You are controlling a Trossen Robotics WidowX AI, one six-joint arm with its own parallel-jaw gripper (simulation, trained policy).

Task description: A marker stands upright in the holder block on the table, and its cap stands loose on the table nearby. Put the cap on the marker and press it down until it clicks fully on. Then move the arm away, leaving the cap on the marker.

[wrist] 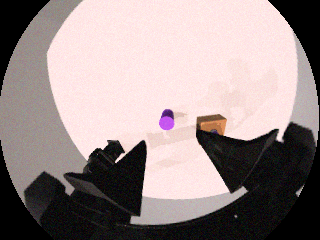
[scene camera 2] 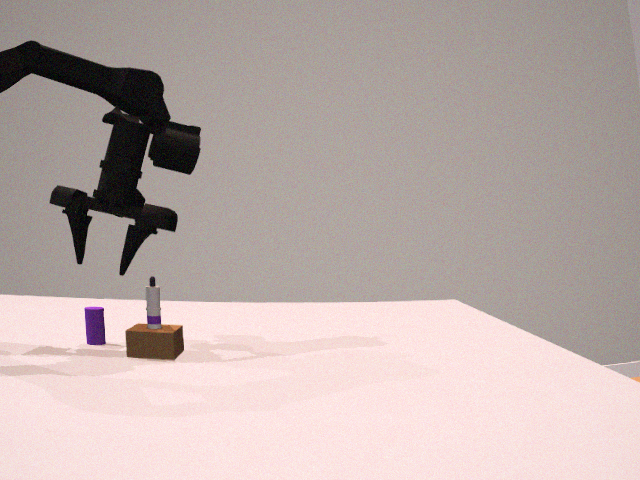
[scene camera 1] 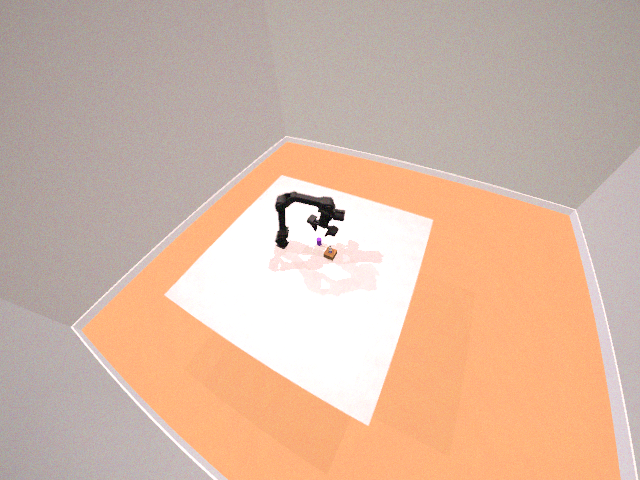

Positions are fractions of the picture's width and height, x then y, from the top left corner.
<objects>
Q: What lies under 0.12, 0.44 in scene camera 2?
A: My gripper.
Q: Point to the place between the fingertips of my gripper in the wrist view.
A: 0.54, 0.58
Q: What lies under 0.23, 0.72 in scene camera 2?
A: A brown holder block.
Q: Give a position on a purple cap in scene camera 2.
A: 0.15, 0.66
</objects>
